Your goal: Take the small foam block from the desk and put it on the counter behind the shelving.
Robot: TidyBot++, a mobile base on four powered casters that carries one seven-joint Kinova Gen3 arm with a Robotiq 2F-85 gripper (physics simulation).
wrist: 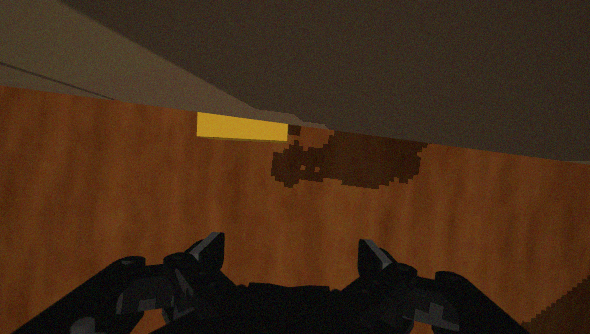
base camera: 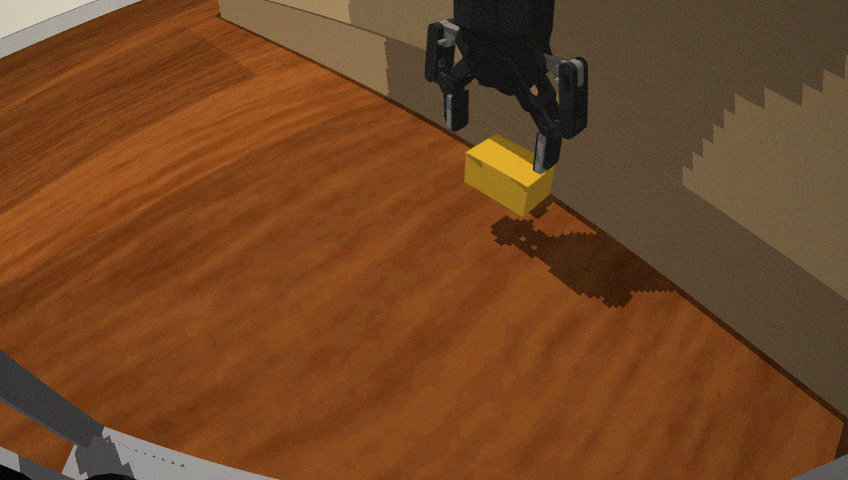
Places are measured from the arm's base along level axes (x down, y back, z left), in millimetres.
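Pixels of known places: gripper, between the fingertips: [wrist: 291,250] [base camera: 498,146].
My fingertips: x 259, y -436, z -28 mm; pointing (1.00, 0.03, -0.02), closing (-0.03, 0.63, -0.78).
Behind a point stands the place of what it marks.
The small foam block [base camera: 496,172] {x 356, y -526, z -36 mm} [wrist: 242,127] {x 351, y -535, z -42 mm} is yellow and lies at the far edge of the wooden desk [base camera: 285,267] {x 396, y -400, z 182 mm} [wrist: 125,200] {x 396, y -557, z 125 mm}, close to the beige surface behind it. My gripper [base camera: 499,148] {x 259, y -436, z -28 mm} [wrist: 291,250] {x 259, y -436, z -28 mm} is open and empty, pointing down. In the base camera view one fingertip overlaps the right end of the block and the other hangs to the upper left of it. In the wrist view the block lies beyond the fingertips, left of the middle between them. I cannot make out the counter or the shelving for certain.
The beige surface [base camera: 630,118] {x 212, y -434, z -141 mm} [wrist: 350,60] {x 150, y -492, z -80 mm} rises along the desk's far edge, right behind the block and the gripper. My gripper's dark shadow falls on the desk to the right of the block. A grey bar [base camera: 47,395] crosses the lower left corner of the base camera view.
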